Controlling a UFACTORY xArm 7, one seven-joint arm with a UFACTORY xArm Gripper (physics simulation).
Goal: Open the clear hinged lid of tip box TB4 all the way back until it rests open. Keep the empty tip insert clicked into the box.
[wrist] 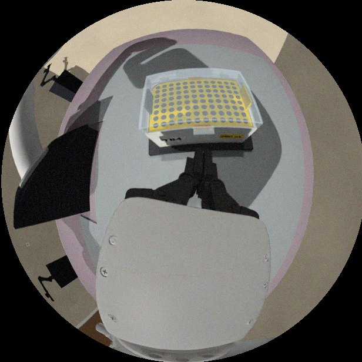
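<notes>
Tip box TB4 (212, 136) is in the upper middle of the wrist view, with its TB4 label and a yellow label on the side facing my gripper. Its clear lid (255, 106) is down over the box. The yellow tip insert (198, 102) with rows of empty holes shows through the lid and sits in the box. A small clear tab is at the middle of the lid's near edge. My gripper (200, 159) is shut and empty, with its fingertips by the near side of the box, below the tab. Whether they touch the box is hard to tell.
The box stands on a dark base (159, 150) on a grey-blue mat (125, 165) with a pink border (306, 165). A large black panel (60, 175) and a white curved arm part are at the left. Two small black fixtures (67, 85) (62, 271) are at the far left.
</notes>
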